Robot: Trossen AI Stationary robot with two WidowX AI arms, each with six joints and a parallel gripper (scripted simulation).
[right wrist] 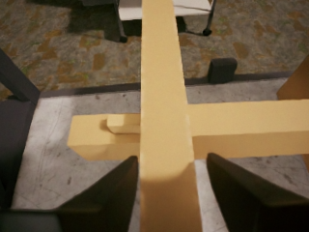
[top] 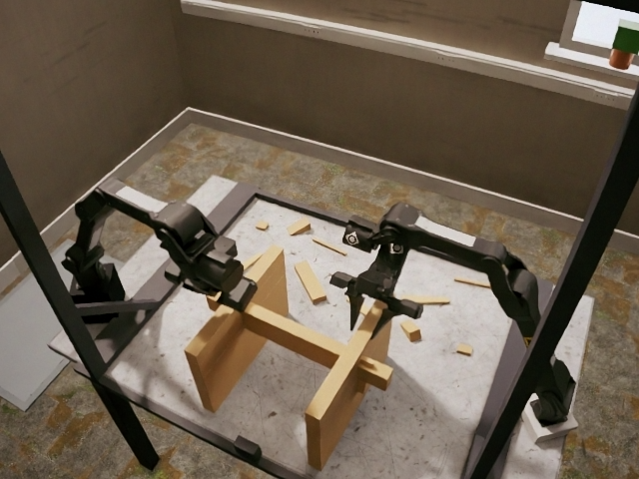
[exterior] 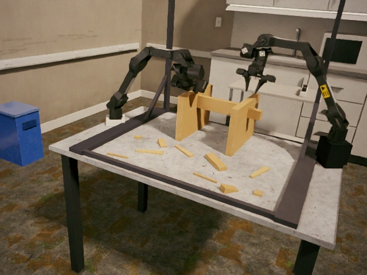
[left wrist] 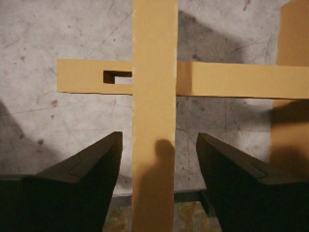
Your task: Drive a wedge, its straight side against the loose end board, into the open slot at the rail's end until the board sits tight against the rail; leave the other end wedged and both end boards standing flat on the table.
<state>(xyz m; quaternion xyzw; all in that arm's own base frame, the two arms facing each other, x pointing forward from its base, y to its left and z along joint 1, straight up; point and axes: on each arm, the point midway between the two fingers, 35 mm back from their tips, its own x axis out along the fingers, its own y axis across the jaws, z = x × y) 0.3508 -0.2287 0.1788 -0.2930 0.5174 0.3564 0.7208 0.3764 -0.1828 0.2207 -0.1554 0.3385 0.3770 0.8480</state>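
Now: the small block 180 mm ahead of my right hand, 80 mm to the right of it and 240 mm below it. Round my right hand: thin strip (410 mm ahead, 190 mm to the left, 250 mm below); flat block (260 mm ahead, 210 mm to the left, 240 mm below); rail (30 mm behind, 150 mm to the left, 80 mm below).
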